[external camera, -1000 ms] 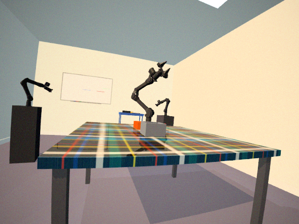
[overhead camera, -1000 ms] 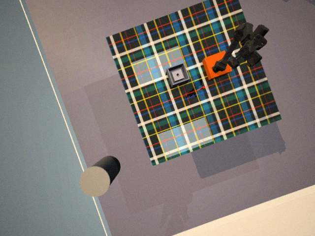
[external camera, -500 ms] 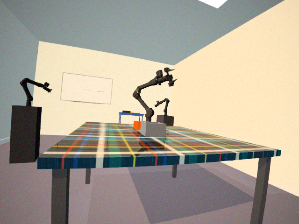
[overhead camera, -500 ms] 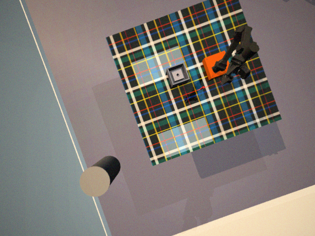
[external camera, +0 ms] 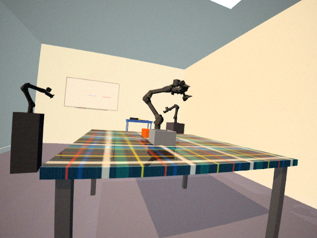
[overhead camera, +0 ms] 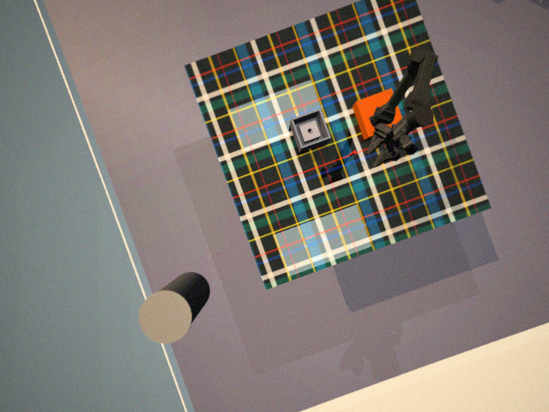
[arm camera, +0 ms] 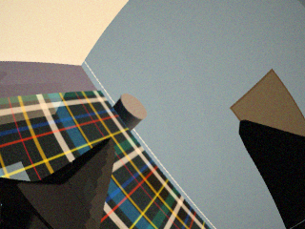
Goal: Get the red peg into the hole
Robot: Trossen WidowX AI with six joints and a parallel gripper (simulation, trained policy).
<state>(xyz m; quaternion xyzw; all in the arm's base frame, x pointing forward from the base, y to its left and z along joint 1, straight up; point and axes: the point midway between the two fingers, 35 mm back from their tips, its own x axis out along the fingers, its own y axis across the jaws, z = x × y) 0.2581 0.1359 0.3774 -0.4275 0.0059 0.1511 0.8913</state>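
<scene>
Now: gripper tip 400 mm above the red peg, 100 mm past it and 60 mm to the left of it. From my gripper tip the other things lie so: grey plate 390 mm below, 280 mm to the right, 30 mm ahead; grey box 410 mm below, 280 mm to the right, 30 mm ahead.
</scene>
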